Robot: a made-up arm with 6 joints. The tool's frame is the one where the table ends. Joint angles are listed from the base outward.
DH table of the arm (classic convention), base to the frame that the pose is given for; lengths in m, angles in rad. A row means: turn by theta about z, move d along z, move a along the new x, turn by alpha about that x. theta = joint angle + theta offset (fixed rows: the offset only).
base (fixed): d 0.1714  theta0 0  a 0  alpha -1.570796
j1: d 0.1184  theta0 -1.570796  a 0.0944  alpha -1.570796
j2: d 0.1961  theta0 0  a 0.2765  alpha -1.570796
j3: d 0.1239  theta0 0  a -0.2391  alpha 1.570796
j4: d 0  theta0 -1.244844  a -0.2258  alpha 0
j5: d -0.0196  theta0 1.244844  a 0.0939  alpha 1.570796
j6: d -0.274  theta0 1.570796  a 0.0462  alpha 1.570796
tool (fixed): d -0.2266  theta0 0  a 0  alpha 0
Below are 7 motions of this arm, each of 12 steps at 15 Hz.
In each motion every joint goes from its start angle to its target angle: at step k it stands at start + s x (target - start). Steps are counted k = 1, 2, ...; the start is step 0. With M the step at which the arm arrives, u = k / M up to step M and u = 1 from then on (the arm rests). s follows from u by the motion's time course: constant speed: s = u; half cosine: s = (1 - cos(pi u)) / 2; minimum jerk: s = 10 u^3 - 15 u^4 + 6 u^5.
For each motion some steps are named. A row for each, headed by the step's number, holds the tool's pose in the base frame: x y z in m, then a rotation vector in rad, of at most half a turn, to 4 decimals.
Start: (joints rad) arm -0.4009 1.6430 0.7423 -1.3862 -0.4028 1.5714
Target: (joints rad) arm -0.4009 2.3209 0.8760 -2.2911 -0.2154 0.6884
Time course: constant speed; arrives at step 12
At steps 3, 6, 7, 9, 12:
3: -0.0994 -0.1335 0.0729 0.4987 1.1460 -0.6196
6: -0.0917 -0.1412 0.0826 0.3988 1.0788 -0.6517
7: -0.0868 -0.1470 0.0872 0.3612 1.0565 -0.6544
9: -0.0724 -0.1629 0.0979 0.2815 1.0104 -0.6467
12: -0.0365 -0.1958 0.1155 0.1569 0.9332 -0.6006

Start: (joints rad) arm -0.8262 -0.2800 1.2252 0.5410 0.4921 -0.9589
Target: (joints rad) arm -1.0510 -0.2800 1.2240 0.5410 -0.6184 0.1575
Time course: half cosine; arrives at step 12
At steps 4, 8, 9, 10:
4: 0.2192 -0.2398 1.0918 0.4523 -2.5390 0.8398
8: 0.1176 -0.3401 1.0108 -0.2212 -2.2955 0.2786
9: 0.0920 -0.3622 0.9822 -0.2994 -2.2214 0.1313
10: 0.0713 -0.3777 0.9572 -0.3446 -2.1606 0.0147

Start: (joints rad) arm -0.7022 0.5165 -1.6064 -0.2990 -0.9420 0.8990
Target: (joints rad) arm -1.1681 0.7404 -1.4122 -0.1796 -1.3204 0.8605
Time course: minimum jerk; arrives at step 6
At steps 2, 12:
2: -0.0140 -0.5454 0.4430 -1.3472 1.0292 0.4218
12: -0.0347 -0.5111 0.3663 -1.4140 0.3749 0.1513

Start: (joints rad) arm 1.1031 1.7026 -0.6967 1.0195 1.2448 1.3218
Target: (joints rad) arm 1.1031 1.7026 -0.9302 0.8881 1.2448 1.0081
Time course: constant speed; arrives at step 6
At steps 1, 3, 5, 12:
1: -0.0898 0.1821 0.5884 -2.1281 0.5130 0.0595
3: -0.1016 0.1389 0.5948 -2.0768 0.3551 0.1716
5: -0.1120 0.0986 0.5982 -2.0215 0.1959 0.2750
12: -0.1169 0.0796 0.5990 -1.9925 0.1159 0.3235

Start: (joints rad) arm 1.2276 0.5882 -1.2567 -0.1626 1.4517 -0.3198
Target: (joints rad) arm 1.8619 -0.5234 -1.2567 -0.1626 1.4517 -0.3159
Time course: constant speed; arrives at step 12
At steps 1, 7, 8, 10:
1: -0.1373 -0.1682 0.4594 0.7713 2.0003 -1.7057
7: 0.1325 -0.2005 0.4834 -0.0865 2.0708 -1.6088
8: 0.1781 -0.1964 0.4737 -0.2218 2.0790 -1.5615
10: 0.2651 -0.1800 0.4427 -0.4813 2.0910 -1.4418

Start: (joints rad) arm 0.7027 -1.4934 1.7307 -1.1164 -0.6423 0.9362
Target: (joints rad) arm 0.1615 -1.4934 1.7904 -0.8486 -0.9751 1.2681
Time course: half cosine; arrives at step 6
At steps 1, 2, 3, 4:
1: 0.2709 0.1621 0.4733 -1.4941 -1.3089 -0.4678
2: 0.2479 0.1526 0.4858 -1.4459 -1.3500 -0.5976
3: 0.2173 0.1416 0.4989 -1.3622 -1.4059 -0.7676
4: 0.1884 0.1327 0.5079 -1.2588 -1.4617 -0.9268

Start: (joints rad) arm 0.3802 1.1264 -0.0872 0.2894 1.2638 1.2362
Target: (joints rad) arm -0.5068 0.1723 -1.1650 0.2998 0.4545 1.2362
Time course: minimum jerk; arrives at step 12
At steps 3, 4, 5, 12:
3: -0.2343 0.2248 -0.1072 2.4273 0.8205 1.1750
4: -0.2707 0.1318 -0.1162 2.2397 1.0500 1.1711
5: -0.3053 0.0057 -0.1122 1.9780 1.2957 1.1245
12: -0.4915 -0.4072 0.1917 0.8693 1.8271 0.4431

